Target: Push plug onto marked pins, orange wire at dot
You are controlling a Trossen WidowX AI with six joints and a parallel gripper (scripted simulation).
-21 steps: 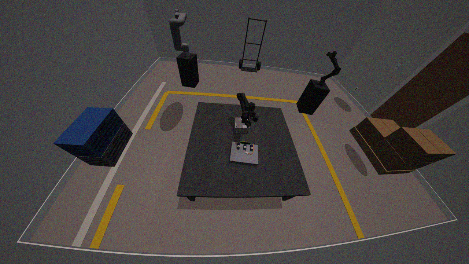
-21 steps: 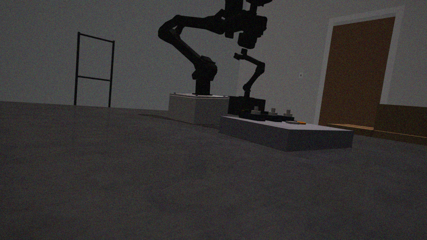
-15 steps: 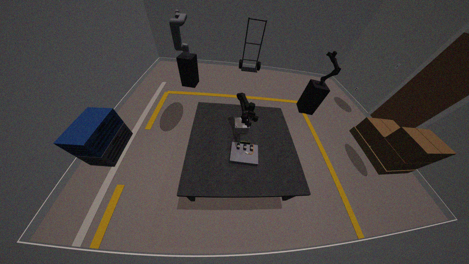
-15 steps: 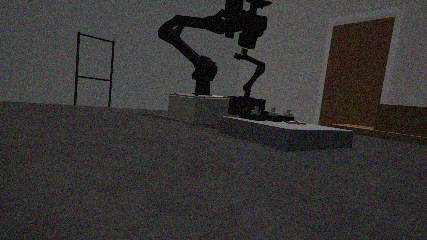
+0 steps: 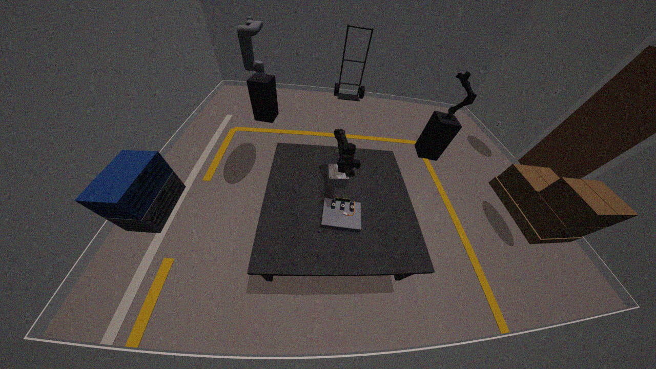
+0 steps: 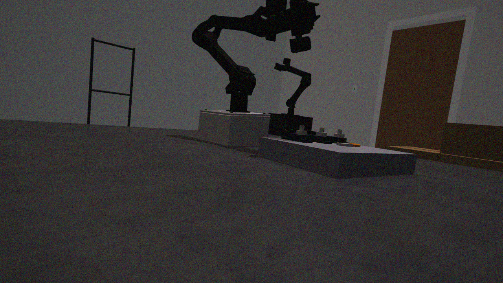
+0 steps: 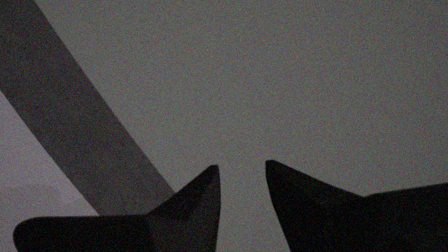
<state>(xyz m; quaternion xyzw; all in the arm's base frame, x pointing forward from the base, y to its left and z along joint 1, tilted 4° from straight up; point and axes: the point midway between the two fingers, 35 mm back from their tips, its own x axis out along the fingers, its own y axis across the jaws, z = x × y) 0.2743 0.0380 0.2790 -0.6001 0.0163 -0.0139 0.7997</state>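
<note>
The grey base plate lies 130 mm ahead of my gripper tip, 30 mm to the left of it and 360 mm below it. Also, from my gripper tip: green band (20 mm behind, 20 mm to the right, 310 mm below).
</note>
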